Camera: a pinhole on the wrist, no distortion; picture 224 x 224 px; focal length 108.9 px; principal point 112.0 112.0 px. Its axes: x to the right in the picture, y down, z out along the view. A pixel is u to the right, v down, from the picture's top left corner.
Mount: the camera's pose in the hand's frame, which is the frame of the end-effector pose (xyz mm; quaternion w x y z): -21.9 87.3 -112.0 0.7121 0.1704 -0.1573 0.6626
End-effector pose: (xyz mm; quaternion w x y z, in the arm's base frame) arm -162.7 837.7 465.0 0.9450 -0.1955 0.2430 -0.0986
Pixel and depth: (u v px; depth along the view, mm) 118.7 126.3 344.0
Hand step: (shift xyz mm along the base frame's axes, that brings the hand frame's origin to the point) 42.5 42.7 212.5
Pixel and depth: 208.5 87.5 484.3
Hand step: 378.3 350.9 258.7
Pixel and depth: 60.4 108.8 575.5
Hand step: 80.1 -280.1 407.9
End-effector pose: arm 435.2 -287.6 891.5 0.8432 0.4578 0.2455 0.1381
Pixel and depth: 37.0 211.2 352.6
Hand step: -243.6 -383.1 -73.3
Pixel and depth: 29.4 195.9 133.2
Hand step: -129.0 -65.9 -25.6
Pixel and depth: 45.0 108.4 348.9
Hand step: 36.2 -225.8 -165.6
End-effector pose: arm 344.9 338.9 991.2 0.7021 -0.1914 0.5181 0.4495
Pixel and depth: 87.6 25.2 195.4
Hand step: 69.7 58.0 -112.7
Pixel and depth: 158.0 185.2 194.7
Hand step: -18.5 54.9 187.7
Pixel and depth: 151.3 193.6 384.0
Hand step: 104.4 122.5 397.3
